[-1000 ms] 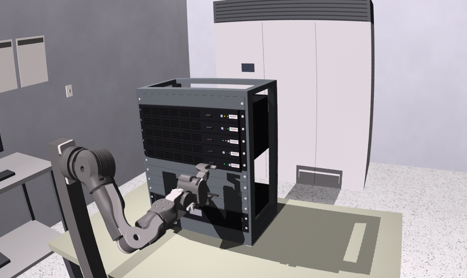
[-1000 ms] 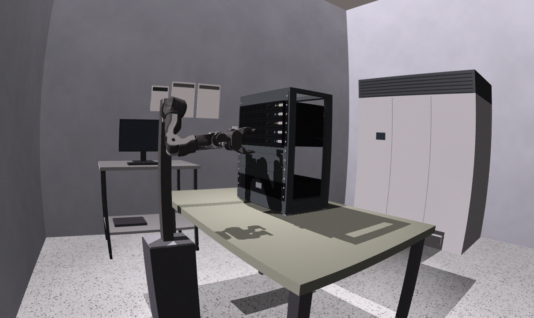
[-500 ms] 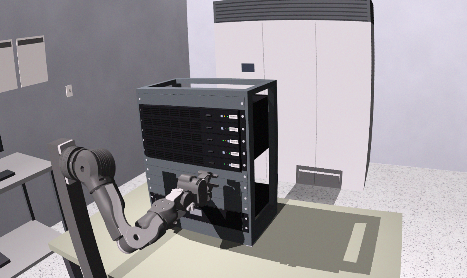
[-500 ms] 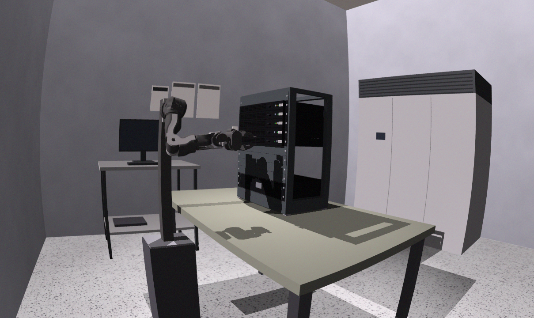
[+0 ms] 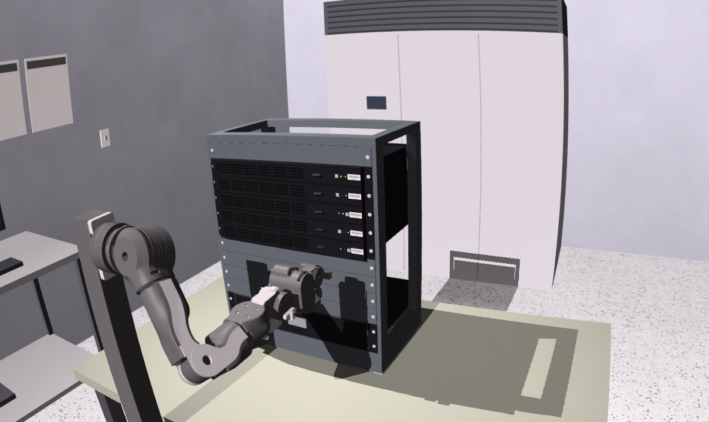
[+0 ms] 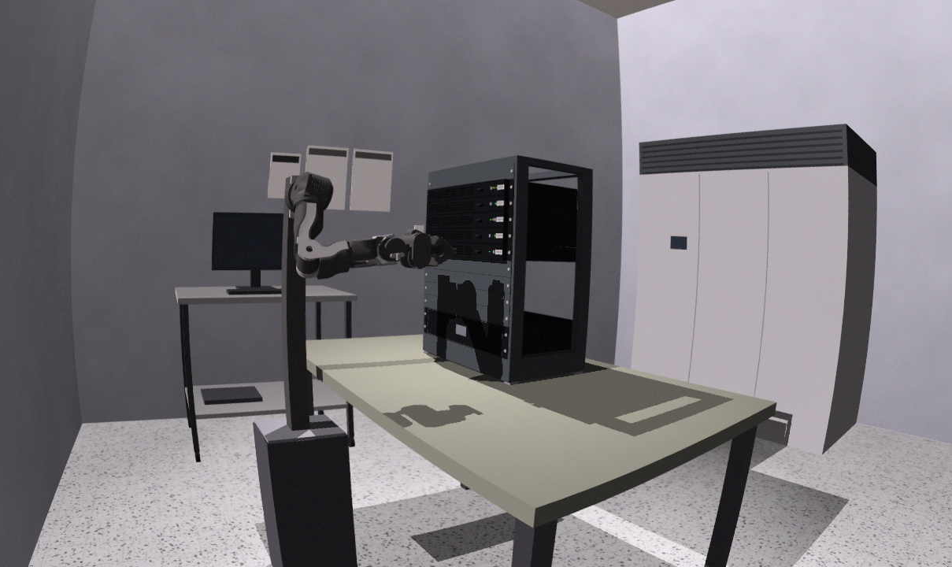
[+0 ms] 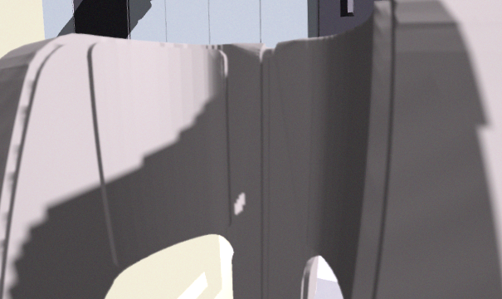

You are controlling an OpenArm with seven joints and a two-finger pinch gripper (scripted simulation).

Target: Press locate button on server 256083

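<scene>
Now: the pale square button 14 cm ahead of my hand.
</scene>
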